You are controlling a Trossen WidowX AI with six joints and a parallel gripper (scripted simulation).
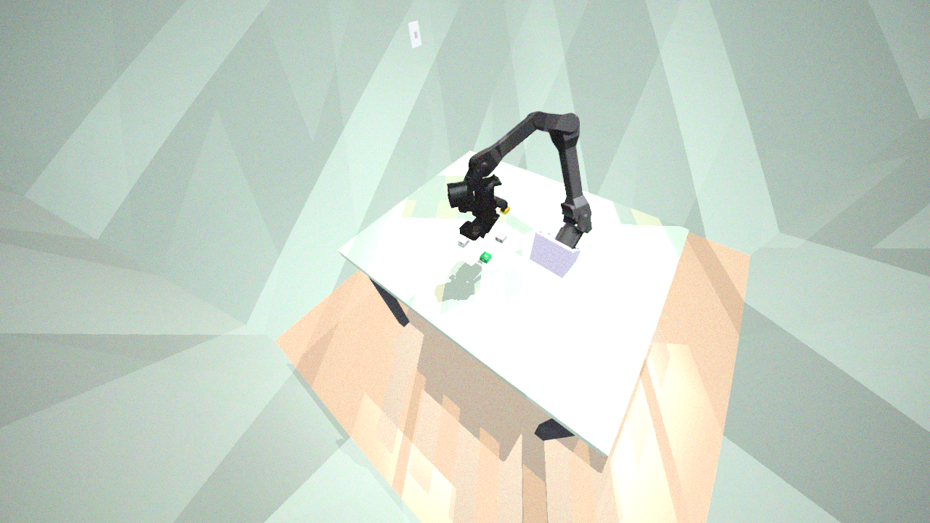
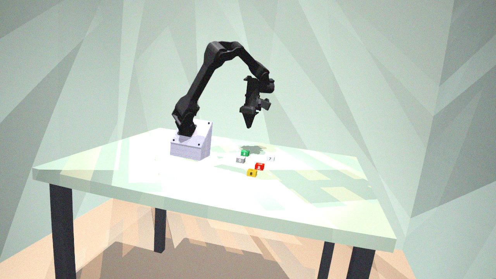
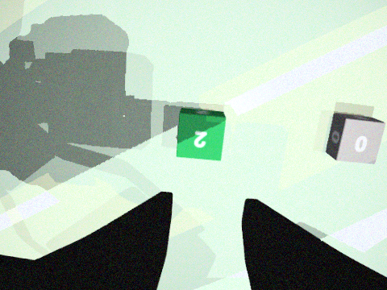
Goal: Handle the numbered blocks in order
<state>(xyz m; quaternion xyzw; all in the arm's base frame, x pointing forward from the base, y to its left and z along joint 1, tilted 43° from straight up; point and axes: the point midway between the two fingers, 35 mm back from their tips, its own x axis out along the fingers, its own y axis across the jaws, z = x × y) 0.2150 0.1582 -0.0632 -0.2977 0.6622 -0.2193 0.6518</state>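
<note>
Now: the white block marked 7 12 cm below my gripper tip and 11 cm ahead of it. Also, from my gripper tip: red block: 16 cm to the right, 12 cm below, 11 cm ahead; then grey block marked 0: 12 cm below, 11 cm to the right, 1 cm ahead; then green block: 12 cm below, 1 cm behind.
</note>
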